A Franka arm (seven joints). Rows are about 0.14 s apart.
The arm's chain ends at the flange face. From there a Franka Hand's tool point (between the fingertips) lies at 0.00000 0.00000 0.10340 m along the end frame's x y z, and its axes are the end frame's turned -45 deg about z.
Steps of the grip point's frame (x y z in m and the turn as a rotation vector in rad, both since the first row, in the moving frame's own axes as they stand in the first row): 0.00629 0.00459 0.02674 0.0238 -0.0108 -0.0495; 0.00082 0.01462 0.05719 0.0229 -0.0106 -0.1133; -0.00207 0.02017 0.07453 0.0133 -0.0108 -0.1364; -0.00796 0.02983 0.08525 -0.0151 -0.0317 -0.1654; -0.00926 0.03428 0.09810 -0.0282 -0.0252 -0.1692
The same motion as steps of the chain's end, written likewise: 0.01025 -0.00031 0.02678 0.0092 -0.0245 -0.0495; 0.01341 0.01052 0.05722 0.0087 -0.0237 -0.1133; 0.01457 0.01579 0.07455 0.0018 -0.0170 -0.1364; 0.01639 0.02322 0.08531 -0.0331 -0.0117 -0.1654; 0.01714 0.02692 0.09817 -0.0378 0.0021 -0.1692
